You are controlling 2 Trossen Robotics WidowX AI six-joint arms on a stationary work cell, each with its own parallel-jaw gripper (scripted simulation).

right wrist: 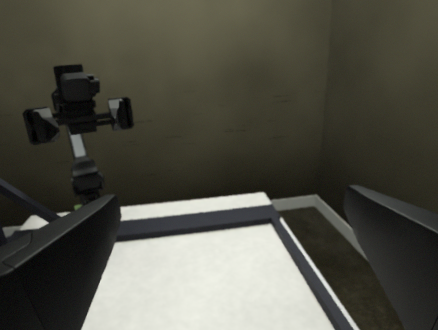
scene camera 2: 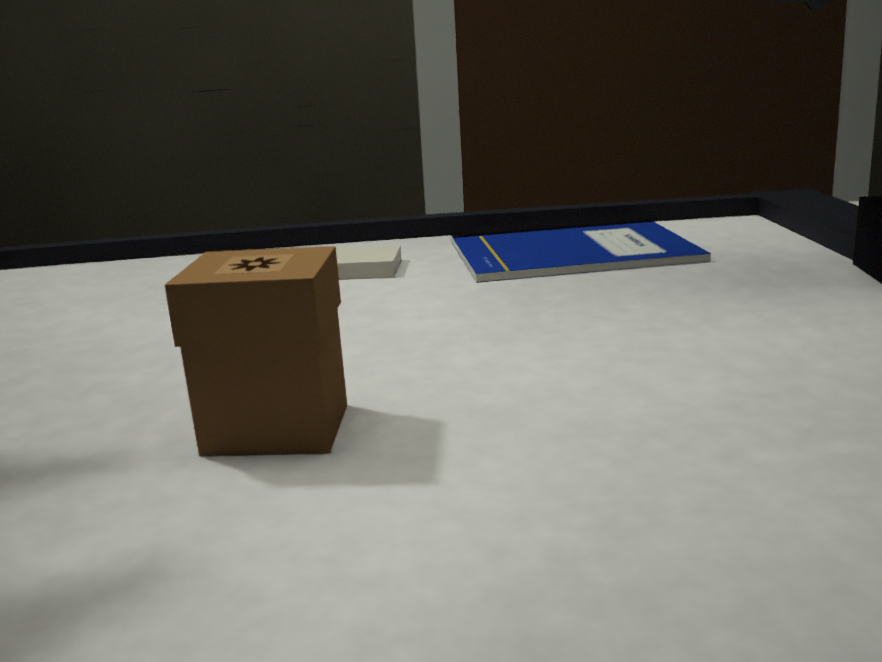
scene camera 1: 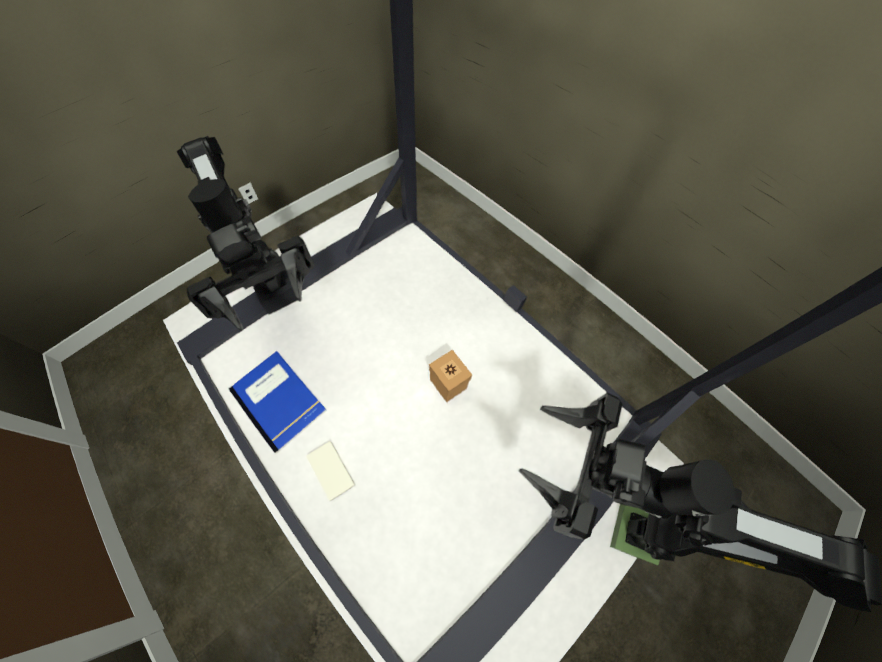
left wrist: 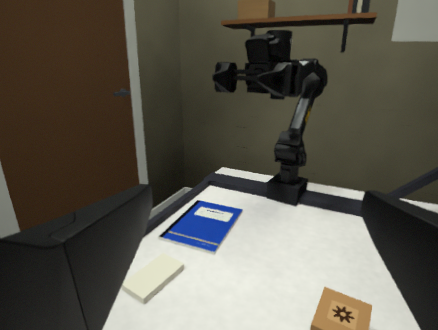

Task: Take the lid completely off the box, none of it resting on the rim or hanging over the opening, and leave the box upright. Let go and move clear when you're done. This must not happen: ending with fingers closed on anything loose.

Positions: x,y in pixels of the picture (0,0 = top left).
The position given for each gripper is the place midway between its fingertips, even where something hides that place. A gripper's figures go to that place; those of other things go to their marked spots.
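Labels:
Distances from the lens: left gripper [scene camera 1: 530,437], 0.48 m from the lens; right gripper [scene camera 1: 270,314], 0.54 m from the lens.

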